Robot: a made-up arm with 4 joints.
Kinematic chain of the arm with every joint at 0, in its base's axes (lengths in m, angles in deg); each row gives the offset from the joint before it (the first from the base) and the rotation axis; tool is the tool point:
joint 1: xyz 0 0 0.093 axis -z
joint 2: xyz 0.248 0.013 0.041 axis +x
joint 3: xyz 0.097 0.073 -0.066 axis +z
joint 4: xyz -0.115 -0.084 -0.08 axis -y
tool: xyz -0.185 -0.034 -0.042
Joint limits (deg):
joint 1: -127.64..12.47
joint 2: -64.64..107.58
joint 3: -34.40..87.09
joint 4: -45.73..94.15
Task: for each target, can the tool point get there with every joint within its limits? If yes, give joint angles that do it. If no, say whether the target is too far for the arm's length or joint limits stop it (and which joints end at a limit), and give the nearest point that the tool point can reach.
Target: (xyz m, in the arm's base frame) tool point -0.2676 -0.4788 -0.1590
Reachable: no: joint limits stop it (at a limit: joint 1, joint 3) | nearest point -0.2505 -0.1120 -0.0173 | short by 0.394 m
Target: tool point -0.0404 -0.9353 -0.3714
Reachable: no: too far | nearest point 0.1957 -0.3437 -0.0316 | short by 0.722 m
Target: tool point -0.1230 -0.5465 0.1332
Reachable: no: joint limits stop it (at a limit: joint 1, joint 2) | nearest point 0.0833 -0.3219 0.1034 | short by 0.306 m
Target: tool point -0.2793 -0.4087 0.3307
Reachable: no: joint limits stop it (at a limit: joint 1, joint 3) | nearest point -0.2620 -0.1232 0.2499 | short by 0.297 m
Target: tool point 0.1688 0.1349 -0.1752
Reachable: yes | joints -2.52 30.09 3.65 57.72
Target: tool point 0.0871 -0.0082 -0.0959
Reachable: yes | joints -43.39 -13.81 -4.72 17.65
